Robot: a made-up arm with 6 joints.
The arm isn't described. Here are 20 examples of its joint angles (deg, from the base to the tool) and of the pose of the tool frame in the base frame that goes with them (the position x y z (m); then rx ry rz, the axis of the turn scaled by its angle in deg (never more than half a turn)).
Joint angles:
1: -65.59 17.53 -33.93 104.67 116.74 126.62
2: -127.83 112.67 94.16 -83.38 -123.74 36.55
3: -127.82 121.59 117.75 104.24 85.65 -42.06
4: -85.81 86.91 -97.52 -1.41 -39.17 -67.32
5: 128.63 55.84 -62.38 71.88 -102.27 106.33
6: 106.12 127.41 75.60 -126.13 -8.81 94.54
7: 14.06 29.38 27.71 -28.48 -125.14 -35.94
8: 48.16 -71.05 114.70 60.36 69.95 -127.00
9: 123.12 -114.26 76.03 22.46 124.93 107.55
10: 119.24 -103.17 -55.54 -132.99 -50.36 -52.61
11: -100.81 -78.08 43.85 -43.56 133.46 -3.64
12: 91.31 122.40 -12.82 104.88 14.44 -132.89
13: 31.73 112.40 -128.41 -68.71 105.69 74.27
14: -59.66 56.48 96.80 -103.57 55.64 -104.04
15: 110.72 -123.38 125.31 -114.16 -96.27 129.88
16: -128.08 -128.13 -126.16 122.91 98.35 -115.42
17: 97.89 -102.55 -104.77 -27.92 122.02 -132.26
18: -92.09 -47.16 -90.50 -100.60 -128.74 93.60
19: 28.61 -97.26 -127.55 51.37 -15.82 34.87
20: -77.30 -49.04 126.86 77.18 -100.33 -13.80
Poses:
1: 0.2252 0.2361 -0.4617 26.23 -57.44 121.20
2: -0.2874 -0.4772 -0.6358 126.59 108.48 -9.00
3: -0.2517 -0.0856 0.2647 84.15 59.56 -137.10
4: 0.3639 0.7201 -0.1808 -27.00 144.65 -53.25
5: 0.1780 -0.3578 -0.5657 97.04 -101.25 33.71
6: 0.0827 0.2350 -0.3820 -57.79 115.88 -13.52
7: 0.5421 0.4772 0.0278 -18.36 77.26 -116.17
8: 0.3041 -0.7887 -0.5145 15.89 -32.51 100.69
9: 0.2589 -0.3100 -0.1896 -28.49 1.17 40.23
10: -0.1894 0.4954 0.4479 -31.42 79.32 4.77
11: -0.0703 -0.0926 0.3148 -43.13 -1.54 68.77
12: -0.2582 0.2100 0.2601 -137.56 90.87 48.87
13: 0.1102 -0.4188 -0.2306 -39.12 134.37 52.50
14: 0.3495 -0.4205 -0.5114 51.82 -6.56 140.73
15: 0.3683 -0.0767 -0.3699 -128.40 78.56 -36.28
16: -0.8176 -0.0591 -0.4609 2.00 -33.86 -2.98
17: -0.2051 0.5613 0.1981 -112.73 48.83 -11.70
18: -0.2850 -0.2956 -0.7140 65.15 -113.66 4.54
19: 0.5364 -0.3735 -0.4906 117.21 124.96 23.91
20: -0.9480 0.4695 -0.2031 -153.00 39.02 15.10
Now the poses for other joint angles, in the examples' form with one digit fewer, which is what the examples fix.
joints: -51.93 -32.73 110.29 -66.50 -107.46 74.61
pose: -0.431 0.141 0.258 6.7 -14.5 -70.8
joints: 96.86 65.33 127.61 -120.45 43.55 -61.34
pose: 0.002 0.400 -0.635 -48.1 -56.0 -46.1
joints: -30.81 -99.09 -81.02 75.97 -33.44 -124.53
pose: 0.362 0.008 -0.667 -22.6 -51.3 -78.5
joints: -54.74 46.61 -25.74 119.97 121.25 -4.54
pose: -0.267 0.256 0.167 -82.9 3.7 80.7
